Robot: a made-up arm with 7 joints. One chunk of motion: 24 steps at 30 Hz.
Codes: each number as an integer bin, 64 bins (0 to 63) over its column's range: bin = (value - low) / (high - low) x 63, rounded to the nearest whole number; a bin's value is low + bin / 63 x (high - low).
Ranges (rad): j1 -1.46..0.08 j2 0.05..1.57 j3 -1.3..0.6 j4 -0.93..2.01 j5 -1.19..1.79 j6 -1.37..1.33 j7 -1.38..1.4
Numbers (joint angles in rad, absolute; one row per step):
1: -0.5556 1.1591 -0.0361 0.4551 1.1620 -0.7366 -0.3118
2: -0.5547 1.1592 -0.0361 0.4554 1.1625 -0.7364 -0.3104
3: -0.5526 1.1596 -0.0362 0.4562 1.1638 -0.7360 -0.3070
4: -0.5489 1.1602 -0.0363 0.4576 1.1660 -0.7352 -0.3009
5: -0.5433 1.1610 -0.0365 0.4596 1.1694 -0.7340 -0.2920
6: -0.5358 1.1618 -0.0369 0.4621 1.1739 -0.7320 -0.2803
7: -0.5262 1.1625 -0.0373 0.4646 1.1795 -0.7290 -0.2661
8: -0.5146 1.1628 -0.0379 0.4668 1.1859 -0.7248 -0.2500
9: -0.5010 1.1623 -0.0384 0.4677 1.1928 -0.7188 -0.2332
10: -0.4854 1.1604 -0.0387 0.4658 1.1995 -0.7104 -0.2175
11: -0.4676 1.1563 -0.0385 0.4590 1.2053 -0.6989 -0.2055
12: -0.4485 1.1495 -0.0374 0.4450 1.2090 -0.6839 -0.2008
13: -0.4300 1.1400 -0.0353 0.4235 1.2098 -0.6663 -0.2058
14: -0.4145 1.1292 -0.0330 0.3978 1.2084 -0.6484 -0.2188
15: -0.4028 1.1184 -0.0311 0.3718 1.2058 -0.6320 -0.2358
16: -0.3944 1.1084 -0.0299 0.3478 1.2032 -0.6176 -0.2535
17: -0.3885 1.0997 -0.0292 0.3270 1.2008 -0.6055 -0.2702
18: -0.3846 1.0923 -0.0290 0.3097 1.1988 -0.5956 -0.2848
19: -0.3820 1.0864 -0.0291 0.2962 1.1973 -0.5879 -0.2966
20: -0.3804 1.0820 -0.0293 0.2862 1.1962 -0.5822 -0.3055
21: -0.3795 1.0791 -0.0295 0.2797 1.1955 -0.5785 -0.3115
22: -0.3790 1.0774 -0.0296 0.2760 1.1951 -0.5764 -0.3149
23: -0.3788 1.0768 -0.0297 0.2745 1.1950 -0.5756 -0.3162
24: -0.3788 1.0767 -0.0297 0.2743 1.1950 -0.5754 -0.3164
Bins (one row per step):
1: 37 46 42 30 50 15 24
2: 37 46 42 30 50 15 24
3: 37 46 42 30 50 15 24
4: 37 46 42 30 50 15 24
5: 38 46 42 30 50 15 25
6: 38 46 42 30 50 15 25
7: 38 46 42 30 50 15 25
8: 39 46 42 30 50 15 26
9: 39 46 42 30 50 15 26
10: 40 46 42 30 51 15 26
11: 41 46 42 30 51 16 27
12: 41 46 42 29 51 16 27
13: 42 45 42 29 51 16 27
14: 43 45 42 28 51 17 26
15: 43 44 42 28 51 17 26
16: 44 44 42 27 51 18 26
17: 44 44 42 27 51 18 25
18: 44 43 42 27 51 18 25
19: 44 43 42 26 50 18 25
20: 44 43 42 26 50 18 24
21: 44 43 42 26 50 18 24
22: 44 43 42 26 50 19 24
23: 44 43 42 26 50 19 24
24: 44 43 42 26 50 19 24

